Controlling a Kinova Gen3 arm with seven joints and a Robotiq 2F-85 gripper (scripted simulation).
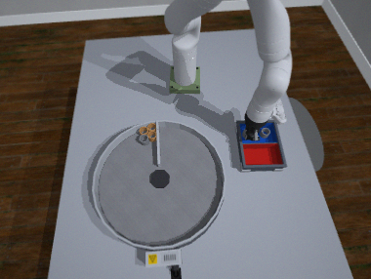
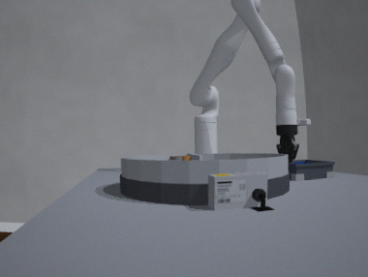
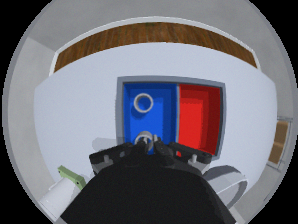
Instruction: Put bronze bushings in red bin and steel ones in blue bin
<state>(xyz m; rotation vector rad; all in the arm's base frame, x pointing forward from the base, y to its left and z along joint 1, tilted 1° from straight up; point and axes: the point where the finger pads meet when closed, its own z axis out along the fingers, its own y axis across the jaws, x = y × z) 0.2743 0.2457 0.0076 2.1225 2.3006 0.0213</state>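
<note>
The bin lies 40 mm to the left of my hand, 40 mm ahead of it and 10 mm below it. From my hand the other things lie so: round grey turntable: 310 mm to the right, 190 mm ahead, 20 mm above.
</note>
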